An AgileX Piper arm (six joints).
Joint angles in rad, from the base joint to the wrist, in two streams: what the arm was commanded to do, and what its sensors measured. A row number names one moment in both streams.
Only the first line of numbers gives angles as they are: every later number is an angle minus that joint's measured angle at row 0.
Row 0, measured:
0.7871, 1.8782, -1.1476, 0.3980, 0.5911, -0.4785
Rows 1 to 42, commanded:
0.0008, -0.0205, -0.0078, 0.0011, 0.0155, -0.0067
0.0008, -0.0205, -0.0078, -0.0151, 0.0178, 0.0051
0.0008, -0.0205, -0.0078, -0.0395, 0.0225, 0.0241
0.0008, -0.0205, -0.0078, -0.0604, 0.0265, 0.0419
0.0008, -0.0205, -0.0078, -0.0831, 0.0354, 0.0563
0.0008, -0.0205, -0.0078, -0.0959, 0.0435, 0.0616
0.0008, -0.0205, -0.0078, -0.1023, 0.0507, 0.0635
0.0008, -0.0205, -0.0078, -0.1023, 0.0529, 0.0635
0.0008, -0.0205, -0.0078, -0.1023, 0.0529, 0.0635
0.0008, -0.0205, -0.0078, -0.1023, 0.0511, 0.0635
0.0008, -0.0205, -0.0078, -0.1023, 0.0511, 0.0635
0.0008, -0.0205, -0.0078, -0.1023, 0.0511, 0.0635
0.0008, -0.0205, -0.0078, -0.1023, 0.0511, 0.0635
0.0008, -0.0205, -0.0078, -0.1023, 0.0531, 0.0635
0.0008, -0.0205, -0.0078, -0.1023, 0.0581, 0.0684
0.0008, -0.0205, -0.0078, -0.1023, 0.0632, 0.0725
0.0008, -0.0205, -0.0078, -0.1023, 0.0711, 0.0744
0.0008, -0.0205, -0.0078, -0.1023, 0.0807, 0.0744
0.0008, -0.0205, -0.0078, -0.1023, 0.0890, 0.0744
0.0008, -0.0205, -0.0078, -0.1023, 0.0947, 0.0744
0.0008, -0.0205, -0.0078, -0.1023, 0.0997, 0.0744
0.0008, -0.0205, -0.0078, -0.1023, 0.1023, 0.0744
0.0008, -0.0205, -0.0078, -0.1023, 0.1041, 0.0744
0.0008, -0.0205, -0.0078, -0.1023, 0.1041, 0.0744
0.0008, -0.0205, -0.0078, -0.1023, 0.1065, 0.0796
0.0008, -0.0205, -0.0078, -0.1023, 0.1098, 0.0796
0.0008, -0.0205, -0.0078, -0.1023, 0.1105, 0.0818
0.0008, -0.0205, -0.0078, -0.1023, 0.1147, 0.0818
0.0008, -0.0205, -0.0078, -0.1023, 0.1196, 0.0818
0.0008, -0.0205, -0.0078, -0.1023, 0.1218, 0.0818
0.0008, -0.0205, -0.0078, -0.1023, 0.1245, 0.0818
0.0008, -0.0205, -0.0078, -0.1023, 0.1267, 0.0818
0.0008, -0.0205, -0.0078, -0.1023, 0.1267, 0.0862
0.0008, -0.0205, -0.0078, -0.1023, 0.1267, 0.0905
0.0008, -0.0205, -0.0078, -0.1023, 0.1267, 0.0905
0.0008, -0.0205, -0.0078, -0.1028, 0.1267, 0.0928
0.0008, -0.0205, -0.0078, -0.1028, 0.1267, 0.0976
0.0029, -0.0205, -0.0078, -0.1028, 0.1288, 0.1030
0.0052, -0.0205, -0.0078, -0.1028, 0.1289, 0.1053
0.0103, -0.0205, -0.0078, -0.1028, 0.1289, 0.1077
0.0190, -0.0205, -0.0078, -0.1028, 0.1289, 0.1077
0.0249, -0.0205, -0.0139, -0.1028, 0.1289, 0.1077
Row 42, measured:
0.0031, -0.0097, 0.0000, -0.0904, 0.1112, 0.0982
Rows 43 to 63, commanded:
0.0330, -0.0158, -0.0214, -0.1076, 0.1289, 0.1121
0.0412, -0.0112, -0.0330, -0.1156, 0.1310, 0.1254
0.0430, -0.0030, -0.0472, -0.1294, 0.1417, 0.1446
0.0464, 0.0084, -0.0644, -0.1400, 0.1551, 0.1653
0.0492, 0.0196, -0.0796, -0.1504, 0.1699, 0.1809
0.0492, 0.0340, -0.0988, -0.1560, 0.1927, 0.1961
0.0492, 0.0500, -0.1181, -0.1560, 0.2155, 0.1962
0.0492, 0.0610, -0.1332, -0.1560, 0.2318, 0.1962
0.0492, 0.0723, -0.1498, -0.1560, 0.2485, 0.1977
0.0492, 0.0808, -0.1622, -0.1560, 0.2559, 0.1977
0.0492, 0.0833, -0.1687, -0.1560, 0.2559, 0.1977
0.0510, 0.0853, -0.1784, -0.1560, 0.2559, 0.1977
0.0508, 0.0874, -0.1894, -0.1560, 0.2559, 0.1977
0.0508, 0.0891, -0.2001, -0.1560, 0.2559, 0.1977
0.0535, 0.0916, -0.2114, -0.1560, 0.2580, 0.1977
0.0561, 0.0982, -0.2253, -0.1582, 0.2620, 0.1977
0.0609, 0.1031, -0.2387, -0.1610, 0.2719, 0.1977
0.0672, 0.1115, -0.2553, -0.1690, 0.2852, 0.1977
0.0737, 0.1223, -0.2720, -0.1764, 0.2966, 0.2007
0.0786, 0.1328, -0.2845, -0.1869, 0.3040, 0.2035
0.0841, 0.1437, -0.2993, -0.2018, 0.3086, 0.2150
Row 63, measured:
0.0609, 0.1136, -0.2483, -0.1681, 0.2755, 0.2004
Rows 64 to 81, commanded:
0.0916, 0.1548, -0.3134, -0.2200, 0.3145, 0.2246
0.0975, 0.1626, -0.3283, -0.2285, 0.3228, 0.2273
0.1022, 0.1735, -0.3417, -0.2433, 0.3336, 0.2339
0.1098, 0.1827, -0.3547, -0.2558, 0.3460, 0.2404
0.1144, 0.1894, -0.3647, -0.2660, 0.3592, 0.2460
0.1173, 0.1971, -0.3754, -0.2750, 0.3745, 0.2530
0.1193, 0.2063, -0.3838, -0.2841, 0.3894, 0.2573
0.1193, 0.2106, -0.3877, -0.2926, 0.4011, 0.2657
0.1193, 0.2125, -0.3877, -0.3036, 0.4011, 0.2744
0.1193, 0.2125, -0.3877, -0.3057, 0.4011, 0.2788
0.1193, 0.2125, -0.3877, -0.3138, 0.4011, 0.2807
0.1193, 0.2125, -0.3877, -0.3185, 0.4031, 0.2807
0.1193, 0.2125, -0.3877, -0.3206, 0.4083, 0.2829
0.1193, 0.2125, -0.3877, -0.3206, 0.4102, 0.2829
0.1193, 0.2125, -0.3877, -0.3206, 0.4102, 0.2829
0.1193, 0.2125, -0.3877, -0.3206, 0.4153, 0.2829
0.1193, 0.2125, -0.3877, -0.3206, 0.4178, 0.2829
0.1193, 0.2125, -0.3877, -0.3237, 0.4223, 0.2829
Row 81, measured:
0.1141, 0.2136, -0.3794, -0.3093, 0.3963, 0.2770
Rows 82 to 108, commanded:
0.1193, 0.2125, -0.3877, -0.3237, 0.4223, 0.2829
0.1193, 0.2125, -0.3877, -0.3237, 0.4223, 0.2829
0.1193, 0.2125, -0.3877, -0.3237, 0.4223, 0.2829
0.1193, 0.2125, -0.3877, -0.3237, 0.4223, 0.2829
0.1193, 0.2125, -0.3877, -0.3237, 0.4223, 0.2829
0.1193, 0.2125, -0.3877, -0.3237, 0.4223, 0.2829
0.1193, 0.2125, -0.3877, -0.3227, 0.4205, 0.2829
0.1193, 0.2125, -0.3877, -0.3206, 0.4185, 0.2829
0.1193, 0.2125, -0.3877, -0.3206, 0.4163, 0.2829
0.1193, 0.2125, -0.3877, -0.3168, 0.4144, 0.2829
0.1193, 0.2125, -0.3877, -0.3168, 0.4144, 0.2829
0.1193, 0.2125, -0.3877, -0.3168, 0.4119, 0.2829
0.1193, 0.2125, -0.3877, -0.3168, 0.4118, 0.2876
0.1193, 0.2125, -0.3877, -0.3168, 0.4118, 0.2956
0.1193, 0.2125, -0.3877, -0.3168, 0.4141, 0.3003
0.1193, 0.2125, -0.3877, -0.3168, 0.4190, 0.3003
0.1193, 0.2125, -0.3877, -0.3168, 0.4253, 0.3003
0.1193, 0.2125, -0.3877, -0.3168, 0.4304, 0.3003
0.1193, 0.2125, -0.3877, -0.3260, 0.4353, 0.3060
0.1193, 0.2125, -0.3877, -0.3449, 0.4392, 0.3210
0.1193, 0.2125, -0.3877, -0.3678, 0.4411, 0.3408
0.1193, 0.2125, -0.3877, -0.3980, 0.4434, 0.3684
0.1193, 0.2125, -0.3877, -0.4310, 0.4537, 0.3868
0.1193, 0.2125, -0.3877, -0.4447, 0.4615, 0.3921
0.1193, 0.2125, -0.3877, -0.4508, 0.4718, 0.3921
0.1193, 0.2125, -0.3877, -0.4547, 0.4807, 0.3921
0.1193, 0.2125, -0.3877, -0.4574, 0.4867, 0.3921
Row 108, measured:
0.1197, 0.2139, -0.3925, -0.4170, 0.4467, 0.3675
